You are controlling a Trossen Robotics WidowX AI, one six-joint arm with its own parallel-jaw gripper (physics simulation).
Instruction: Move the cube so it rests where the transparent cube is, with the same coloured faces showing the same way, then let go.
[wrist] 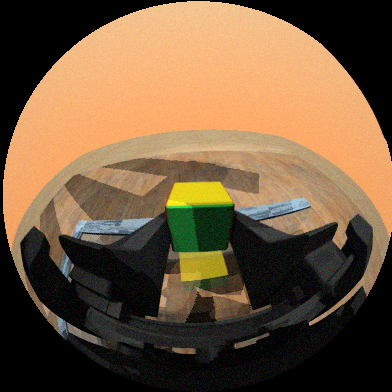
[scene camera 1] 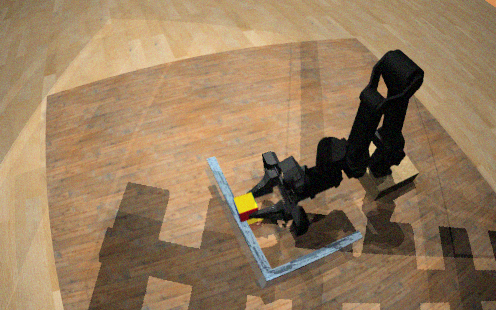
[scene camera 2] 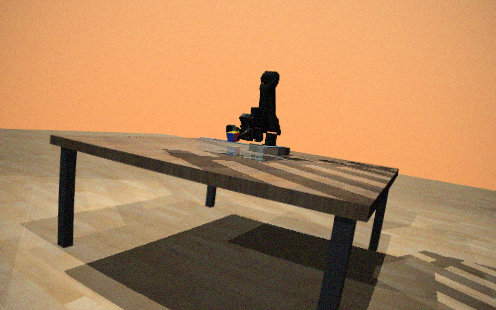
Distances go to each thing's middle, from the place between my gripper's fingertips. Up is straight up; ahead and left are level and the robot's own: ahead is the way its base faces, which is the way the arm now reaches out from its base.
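Counting from my hand, I find the grey L-shaped rail [scene camera 2: 246, 151] 10 cm behind, 2 cm to the right and 5 cm below. The transparent cube [wrist: 204, 269] is 2 cm behind my hand, and it sits 6 cm below it.
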